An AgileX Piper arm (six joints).
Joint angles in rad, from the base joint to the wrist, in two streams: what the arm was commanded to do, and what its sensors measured. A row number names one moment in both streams.
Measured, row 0:
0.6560 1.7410 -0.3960 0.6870 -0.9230 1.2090
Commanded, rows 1 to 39:
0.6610 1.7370 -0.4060 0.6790 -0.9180 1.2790
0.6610 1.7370 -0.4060 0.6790 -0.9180 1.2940
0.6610 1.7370 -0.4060 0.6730 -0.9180 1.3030
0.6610 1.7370 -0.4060 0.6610 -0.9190 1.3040
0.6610 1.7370 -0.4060 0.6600 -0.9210 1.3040
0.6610 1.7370 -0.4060 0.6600 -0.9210 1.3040
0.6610 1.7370 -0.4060 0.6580 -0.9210 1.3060
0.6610 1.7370 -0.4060 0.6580 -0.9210 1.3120
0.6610 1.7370 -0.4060 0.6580 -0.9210 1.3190
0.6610 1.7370 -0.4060 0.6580 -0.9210 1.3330
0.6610 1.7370 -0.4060 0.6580 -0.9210 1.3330
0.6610 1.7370 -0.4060 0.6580 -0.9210 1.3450
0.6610 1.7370 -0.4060 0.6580 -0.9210 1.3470
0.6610 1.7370 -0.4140 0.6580 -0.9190 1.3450
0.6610 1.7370 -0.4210 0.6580 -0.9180 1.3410
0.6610 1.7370 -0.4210 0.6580 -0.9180 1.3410
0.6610 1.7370 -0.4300 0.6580 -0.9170 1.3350
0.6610 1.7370 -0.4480 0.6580 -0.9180 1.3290
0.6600 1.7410 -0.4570 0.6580 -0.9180 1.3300
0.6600 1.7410 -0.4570 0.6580 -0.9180 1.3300
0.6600 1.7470 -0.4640 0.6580 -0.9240 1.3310
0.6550 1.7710 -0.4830 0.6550 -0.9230 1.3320
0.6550 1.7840 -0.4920 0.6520 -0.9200 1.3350
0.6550 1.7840 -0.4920 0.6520 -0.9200 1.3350
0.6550 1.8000 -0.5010 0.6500 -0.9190 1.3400
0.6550 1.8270 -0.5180 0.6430 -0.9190 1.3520
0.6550 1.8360 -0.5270 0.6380 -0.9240 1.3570
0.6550 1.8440 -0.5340 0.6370 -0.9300 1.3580
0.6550 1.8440 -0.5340 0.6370 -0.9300 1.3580
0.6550 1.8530 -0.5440 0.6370 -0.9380 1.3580
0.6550 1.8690 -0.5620 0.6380 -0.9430 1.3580
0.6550 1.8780 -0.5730 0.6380 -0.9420 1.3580
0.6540 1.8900 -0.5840 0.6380 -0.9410 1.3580
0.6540 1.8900 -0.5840 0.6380 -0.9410 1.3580
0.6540 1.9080 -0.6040 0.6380 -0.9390 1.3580
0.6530 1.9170 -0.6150 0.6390 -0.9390 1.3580
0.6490 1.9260 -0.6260 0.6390 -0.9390 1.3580
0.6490 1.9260 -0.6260 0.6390 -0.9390 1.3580
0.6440 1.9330 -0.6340 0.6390 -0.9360 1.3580
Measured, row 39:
0.6540 1.9160 -0.6050 0.6500 -0.9270 1.3600
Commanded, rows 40 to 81:
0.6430 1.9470 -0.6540 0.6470 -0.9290 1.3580
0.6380 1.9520 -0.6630 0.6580 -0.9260 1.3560
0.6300 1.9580 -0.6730 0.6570 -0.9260 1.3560
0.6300 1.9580 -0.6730 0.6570 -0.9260 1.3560
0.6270 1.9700 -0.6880 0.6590 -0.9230 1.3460
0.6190 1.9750 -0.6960 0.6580 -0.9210 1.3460
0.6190 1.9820 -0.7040 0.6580 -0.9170 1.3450
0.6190 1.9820 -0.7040 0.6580 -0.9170 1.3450
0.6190 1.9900 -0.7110 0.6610 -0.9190 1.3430
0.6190 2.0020 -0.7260 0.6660 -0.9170 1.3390
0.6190 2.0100 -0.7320 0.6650 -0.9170 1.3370
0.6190 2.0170 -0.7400 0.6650 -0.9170 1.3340
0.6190 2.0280 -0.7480 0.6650 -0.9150 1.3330
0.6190 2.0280 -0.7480 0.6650 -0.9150 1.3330
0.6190 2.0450 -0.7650 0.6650 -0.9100 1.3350
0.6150 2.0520 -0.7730 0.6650 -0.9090 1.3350
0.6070 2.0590 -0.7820 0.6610 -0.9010 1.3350
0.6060 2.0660 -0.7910 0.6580 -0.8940 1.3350
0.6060 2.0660 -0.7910 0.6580 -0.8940 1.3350
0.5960 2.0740 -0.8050 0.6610 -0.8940 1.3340
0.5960 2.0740 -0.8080 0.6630 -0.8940 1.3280
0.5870 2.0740 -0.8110 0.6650 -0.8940 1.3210
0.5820 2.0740 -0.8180 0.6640 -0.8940 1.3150
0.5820 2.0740 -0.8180 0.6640 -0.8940 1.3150
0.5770 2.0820 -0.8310 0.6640 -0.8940 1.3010
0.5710 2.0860 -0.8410 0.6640 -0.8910 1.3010
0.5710 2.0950 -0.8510 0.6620 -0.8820 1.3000
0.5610 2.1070 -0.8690 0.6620 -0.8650 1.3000
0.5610 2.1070 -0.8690 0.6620 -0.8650 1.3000
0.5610 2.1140 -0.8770 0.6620 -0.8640 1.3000
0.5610 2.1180 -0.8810 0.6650 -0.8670 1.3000
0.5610 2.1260 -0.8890 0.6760 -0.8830 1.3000
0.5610 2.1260 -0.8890 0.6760 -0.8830 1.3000
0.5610 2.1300 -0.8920 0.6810 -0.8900 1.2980
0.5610 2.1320 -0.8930 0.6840 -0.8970 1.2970
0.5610 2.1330 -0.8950 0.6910 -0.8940 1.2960
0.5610 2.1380 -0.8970 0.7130 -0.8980 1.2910
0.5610 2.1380 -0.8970 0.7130 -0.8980 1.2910
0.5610 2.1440 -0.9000 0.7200 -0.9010 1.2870
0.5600 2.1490 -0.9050 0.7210 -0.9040 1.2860
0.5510 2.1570 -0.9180 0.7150 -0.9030 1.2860
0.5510 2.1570 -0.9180 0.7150 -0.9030 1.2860
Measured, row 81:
0.5620 2.1500 -0.8960 0.7130 -0.8810 1.3070
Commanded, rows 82 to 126:
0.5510 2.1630 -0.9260 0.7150 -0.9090 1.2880
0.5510 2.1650 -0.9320 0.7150 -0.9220 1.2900
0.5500 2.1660 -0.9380 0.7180 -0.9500 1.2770
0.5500 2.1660 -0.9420 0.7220 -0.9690 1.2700
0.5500 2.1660 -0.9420 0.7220 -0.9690 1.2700
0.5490 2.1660 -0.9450 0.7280 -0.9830 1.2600
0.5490 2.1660 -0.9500 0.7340 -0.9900 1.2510
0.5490 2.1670 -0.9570 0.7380 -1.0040 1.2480
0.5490 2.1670 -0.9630 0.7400 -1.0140 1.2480
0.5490 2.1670 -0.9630 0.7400 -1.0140 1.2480
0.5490 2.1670 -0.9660 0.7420 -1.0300 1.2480
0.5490 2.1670 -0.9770 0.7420 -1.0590 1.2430
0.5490 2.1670 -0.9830 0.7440 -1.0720 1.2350
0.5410 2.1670 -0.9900 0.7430 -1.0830 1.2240
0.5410 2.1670 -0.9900 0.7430 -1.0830 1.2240
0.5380 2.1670 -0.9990 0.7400 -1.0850 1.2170
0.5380 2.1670 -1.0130 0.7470 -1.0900 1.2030
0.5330 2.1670 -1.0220 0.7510 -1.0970 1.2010
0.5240 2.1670 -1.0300 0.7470 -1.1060 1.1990
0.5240 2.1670 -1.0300 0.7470 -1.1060 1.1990
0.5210 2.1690 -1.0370 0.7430 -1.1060 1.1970
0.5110 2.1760 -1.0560 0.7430 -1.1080 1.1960
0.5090 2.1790 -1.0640 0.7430 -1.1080 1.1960
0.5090 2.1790 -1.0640 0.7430 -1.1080 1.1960
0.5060 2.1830 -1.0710 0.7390 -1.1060 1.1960
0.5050 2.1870 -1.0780 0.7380 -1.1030 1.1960
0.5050 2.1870 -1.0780 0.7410 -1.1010 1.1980
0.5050 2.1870 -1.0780 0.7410 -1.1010 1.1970
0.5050 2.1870 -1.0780 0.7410 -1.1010 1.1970
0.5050 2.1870 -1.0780 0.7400 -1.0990 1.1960
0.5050 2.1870 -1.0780 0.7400 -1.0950 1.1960
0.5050 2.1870 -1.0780 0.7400 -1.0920 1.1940
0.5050 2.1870 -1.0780 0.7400 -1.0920 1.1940
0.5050 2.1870 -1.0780 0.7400 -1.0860 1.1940
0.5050 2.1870 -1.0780 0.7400 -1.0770 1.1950
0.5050 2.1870 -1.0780 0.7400 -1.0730 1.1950
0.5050 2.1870 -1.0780 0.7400 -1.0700 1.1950
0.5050 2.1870 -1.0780 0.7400 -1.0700 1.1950
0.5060 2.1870 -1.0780 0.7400 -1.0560 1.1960
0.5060 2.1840 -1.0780 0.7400 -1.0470 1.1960
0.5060 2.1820 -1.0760 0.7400 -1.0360 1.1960
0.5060 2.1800 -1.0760 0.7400 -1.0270 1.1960
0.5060 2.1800 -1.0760 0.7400 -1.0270 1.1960
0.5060 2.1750 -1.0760 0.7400 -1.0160 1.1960
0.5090 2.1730 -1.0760 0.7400 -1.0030 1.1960
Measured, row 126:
0.5540 2.1970 -0.9970 0.8300 -0.8440 1.2030
